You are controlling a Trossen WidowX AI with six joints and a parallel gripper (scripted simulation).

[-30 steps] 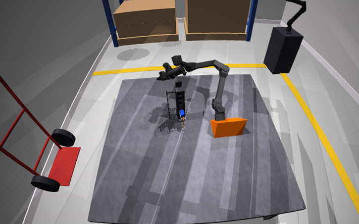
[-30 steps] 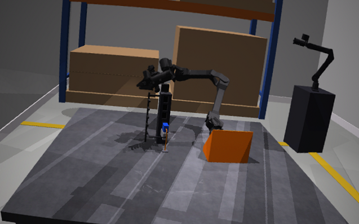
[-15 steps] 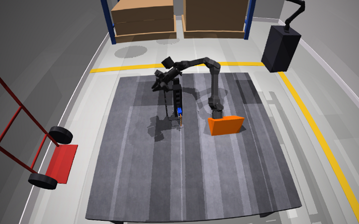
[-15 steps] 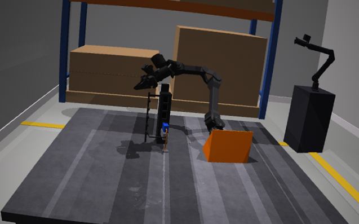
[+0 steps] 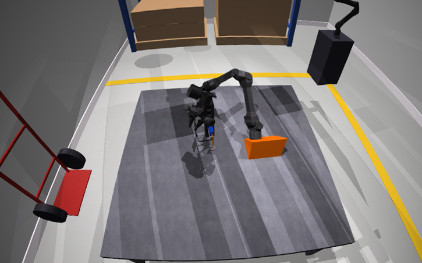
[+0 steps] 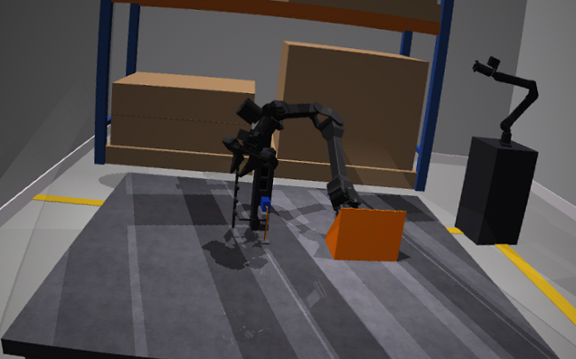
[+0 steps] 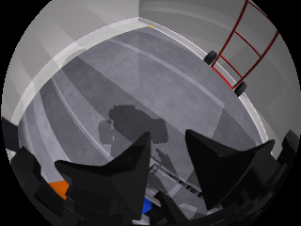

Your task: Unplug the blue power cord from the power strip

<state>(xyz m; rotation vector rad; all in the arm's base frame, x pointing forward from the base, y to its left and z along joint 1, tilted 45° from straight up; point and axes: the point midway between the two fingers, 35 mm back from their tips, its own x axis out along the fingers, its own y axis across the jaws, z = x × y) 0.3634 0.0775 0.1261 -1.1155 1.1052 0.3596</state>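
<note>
My gripper tip is 11 cm past the blue plug, 8 cm to the left of it and 10 cm above it.
</note>
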